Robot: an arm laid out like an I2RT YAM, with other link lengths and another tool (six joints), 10 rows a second.
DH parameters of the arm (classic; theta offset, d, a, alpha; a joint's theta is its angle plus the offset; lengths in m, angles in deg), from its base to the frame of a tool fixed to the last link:
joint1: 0 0.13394 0.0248 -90
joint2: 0 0 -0.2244 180
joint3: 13.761 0 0.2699 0
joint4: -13.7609 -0.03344 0.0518 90
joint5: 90 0.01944 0 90
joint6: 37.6 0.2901 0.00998 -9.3
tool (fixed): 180 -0.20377 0 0
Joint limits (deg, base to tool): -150..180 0..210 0..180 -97..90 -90..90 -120..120
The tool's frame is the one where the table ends.
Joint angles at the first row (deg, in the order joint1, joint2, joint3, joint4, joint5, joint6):
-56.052, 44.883, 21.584, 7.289, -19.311, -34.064
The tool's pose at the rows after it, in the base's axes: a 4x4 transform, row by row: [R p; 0 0 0 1], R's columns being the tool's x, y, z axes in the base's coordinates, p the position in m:
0.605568 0.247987 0.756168 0.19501; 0.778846 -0.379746 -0.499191 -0.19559; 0.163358 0.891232 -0.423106 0.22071; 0 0 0 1
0.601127 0.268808 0.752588 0.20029; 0.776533 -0.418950 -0.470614 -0.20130; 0.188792 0.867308 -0.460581 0.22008; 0 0 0 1
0.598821 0.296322 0.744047 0.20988; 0.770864 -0.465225 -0.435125 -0.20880; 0.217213 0.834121 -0.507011 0.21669; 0 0 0 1
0.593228 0.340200 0.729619 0.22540; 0.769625 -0.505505 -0.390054 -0.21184; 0.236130 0.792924 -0.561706 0.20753; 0 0 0 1
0.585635 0.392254 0.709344 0.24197; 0.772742 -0.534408 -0.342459 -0.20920; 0.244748 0.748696 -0.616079 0.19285; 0 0 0 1
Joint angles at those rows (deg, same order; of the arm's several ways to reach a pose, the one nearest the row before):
-56.053, 45.604, 22.218, 6.458, -20.054, -33.780
-55.964, 49.082, 24.973, 4.470, -20.709, -33.321
-55.156, 54.347, 28.491, 2.851, -20.710, -32.643
-52.663, 60.314, 31.726, 1.716, -19.462, -32.053
-49.429, 65.780, 33.803, 1.235, -17.693, -31.572

